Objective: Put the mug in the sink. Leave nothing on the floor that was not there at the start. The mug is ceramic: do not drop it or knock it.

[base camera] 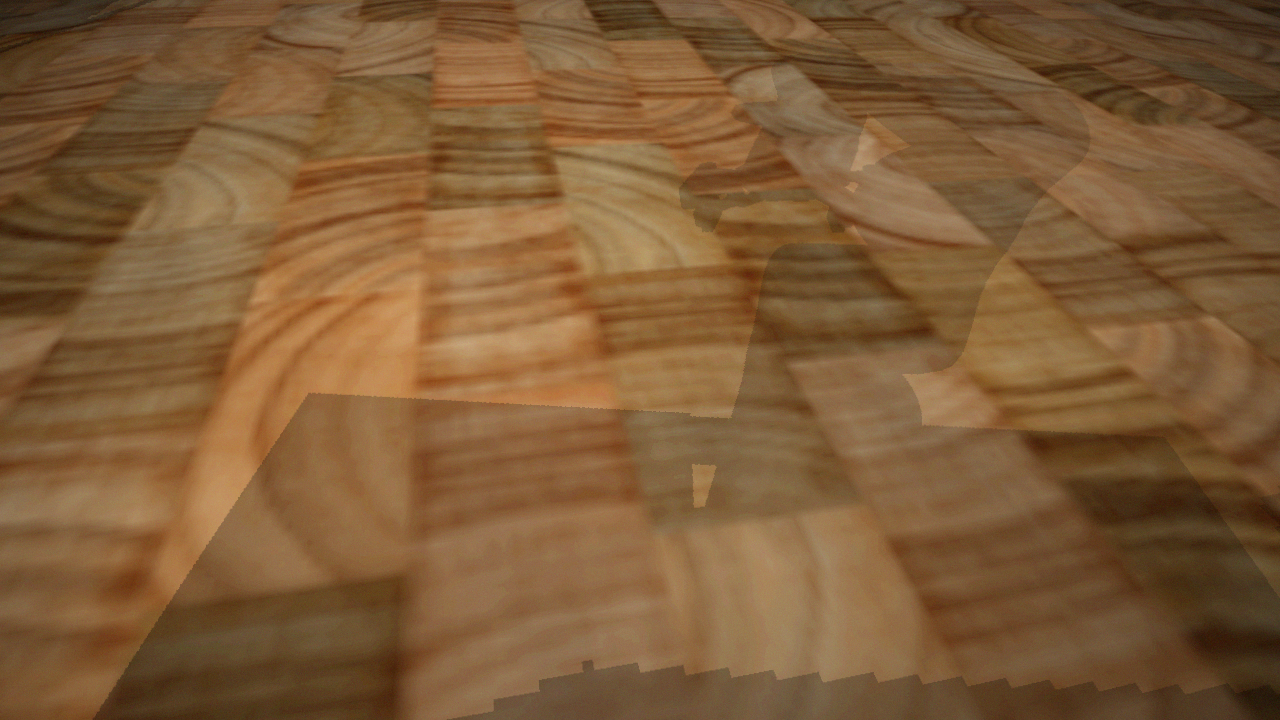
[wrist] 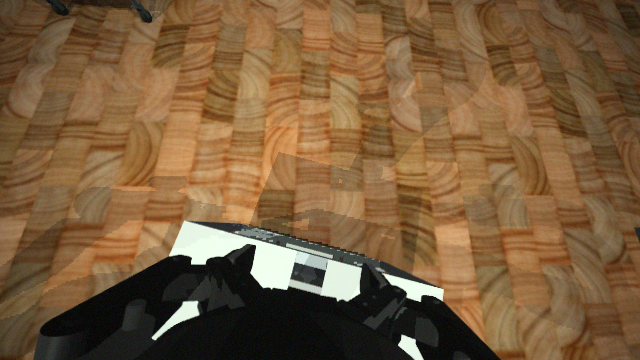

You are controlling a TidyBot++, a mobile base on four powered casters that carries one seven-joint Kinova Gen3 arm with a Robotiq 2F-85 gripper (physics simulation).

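Places are measured from the arm's base along level axes (x left, y back, z up), in millimetres.
Where they show: gripper, fingertip midpoint: [wrist: 307, 266].
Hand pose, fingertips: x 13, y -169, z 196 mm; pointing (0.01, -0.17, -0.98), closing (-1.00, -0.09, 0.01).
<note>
After its pixels a point has its place.
My gripper [wrist: 307, 266] @(x 13, y -169, z 196 mm) is open in the wrist view, its two black fingers wide apart with nothing between them. It hangs above the white top of my own base [wrist: 272, 267] @(x 66, y -113, z -14 mm). The mug and the sink do not show in the base camera view or the wrist view.
A wooden block-pattern floor [base camera: 501, 313] @(x 106, y -571, z -396 mm) [wrist: 320, 100] @(x 119, y -761, z -396 mm) spreads ahead, with the shadow of my arm and base on it. Two dark feet or legs of some object [wrist: 141, 11] @(x 1061, y -963, z -347 mm) stand at the top left of the wrist view. A small dark edge [wrist: 637, 236] shows at its right border.
</note>
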